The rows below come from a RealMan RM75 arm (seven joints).
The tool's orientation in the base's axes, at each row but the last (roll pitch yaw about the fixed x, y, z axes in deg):
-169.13, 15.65, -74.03
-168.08, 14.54, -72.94
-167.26, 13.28, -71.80
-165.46, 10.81, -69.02
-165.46, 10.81, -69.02
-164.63, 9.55, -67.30
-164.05, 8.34, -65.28
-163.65, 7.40, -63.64
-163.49, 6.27, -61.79
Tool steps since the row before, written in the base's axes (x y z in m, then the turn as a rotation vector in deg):
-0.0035, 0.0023, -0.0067, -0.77, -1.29, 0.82
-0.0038, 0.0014, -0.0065, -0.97, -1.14, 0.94
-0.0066, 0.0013, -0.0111, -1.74, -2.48, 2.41
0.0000, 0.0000, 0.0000, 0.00, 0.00, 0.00
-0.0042, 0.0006, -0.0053, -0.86, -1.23, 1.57
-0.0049, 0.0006, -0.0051, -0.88, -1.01, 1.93
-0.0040, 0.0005, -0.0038, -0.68, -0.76, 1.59
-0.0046, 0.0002, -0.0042, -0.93, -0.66, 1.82
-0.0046, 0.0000, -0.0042, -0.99, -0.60, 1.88
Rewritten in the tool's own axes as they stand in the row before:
-0.0012, 0.0041, 0.0067, 0.77, 0.87, -1.25
-0.0007, 0.0046, 0.0061, 0.54, 1.00, -1.35
-0.0007, 0.0083, 0.0100, 1.21, 1.76, -3.23
0.0000, 0.0000, 0.0000, 0.00, 0.00, 0.00
-0.0010, 0.0050, 0.0045, 0.53, 0.78, -1.96
-0.0016, 0.0056, 0.0041, 0.26, 0.63, -2.25
-0.0016, 0.0044, 0.0030, 0.17, 0.45, -1.83
-0.0017, 0.0051, 0.0031, -0.06, 0.57, -2.07
-0.0017, 0.0051, 0.0031, -0.14, 0.58, -2.13

